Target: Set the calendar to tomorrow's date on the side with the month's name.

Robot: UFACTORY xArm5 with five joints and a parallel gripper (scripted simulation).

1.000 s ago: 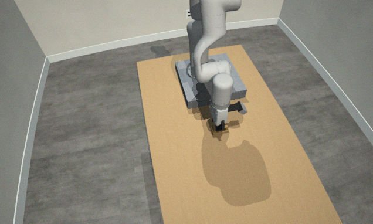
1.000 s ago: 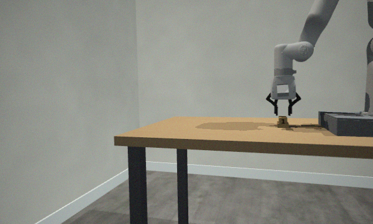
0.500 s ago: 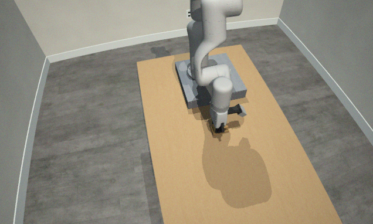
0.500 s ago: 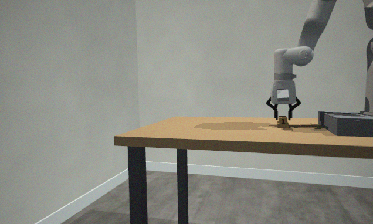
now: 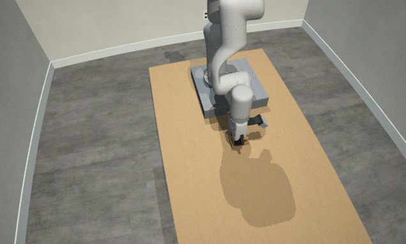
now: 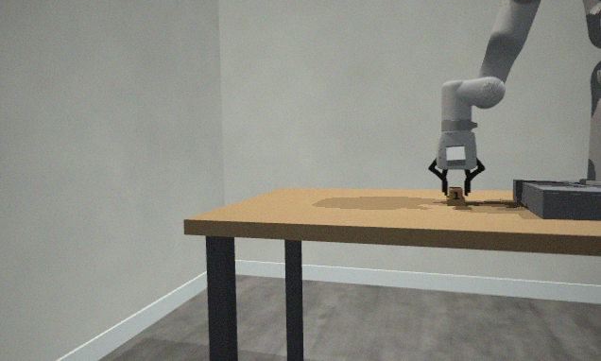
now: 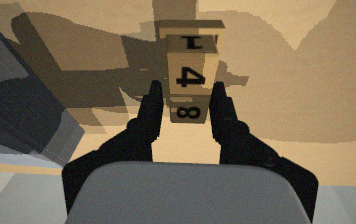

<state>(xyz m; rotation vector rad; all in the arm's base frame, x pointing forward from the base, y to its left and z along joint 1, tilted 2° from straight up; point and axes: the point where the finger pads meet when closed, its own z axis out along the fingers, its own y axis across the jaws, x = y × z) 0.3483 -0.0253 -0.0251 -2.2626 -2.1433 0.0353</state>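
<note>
Right now the wooden cube is 1 cm below my hand. Round my hand: wooden tray (3 cm below, 1 cm to the left).
</note>
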